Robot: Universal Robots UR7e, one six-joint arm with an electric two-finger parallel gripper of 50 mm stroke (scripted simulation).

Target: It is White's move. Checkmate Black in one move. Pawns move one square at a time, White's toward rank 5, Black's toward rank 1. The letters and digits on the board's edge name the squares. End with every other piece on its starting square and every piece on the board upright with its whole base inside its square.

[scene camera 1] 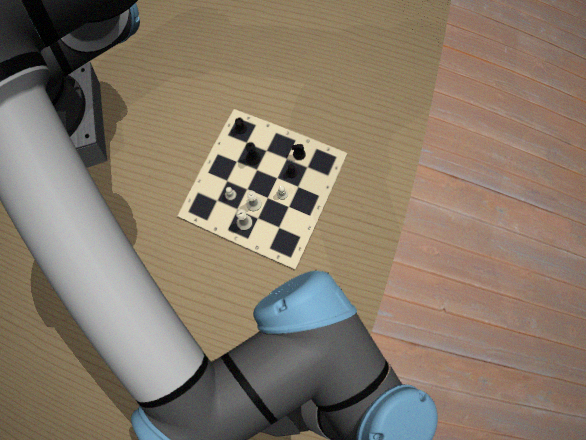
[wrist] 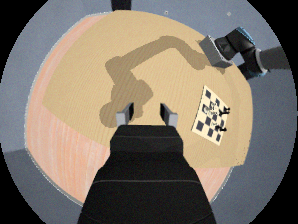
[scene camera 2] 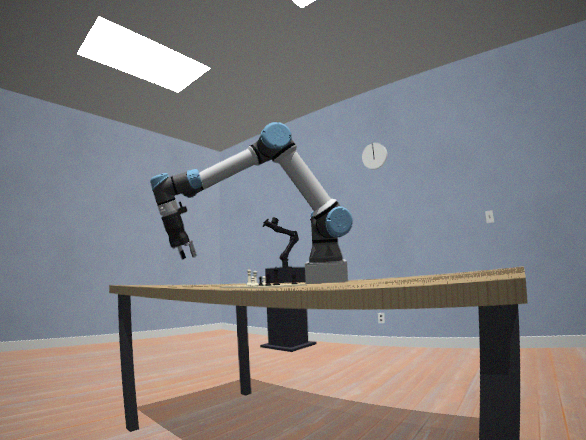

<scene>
In view: the gripper (wrist: 146,108) and a chessboard (scene camera 1: 281,229).
The chessboard is seen too in the wrist view (wrist: 202,126).
</scene>
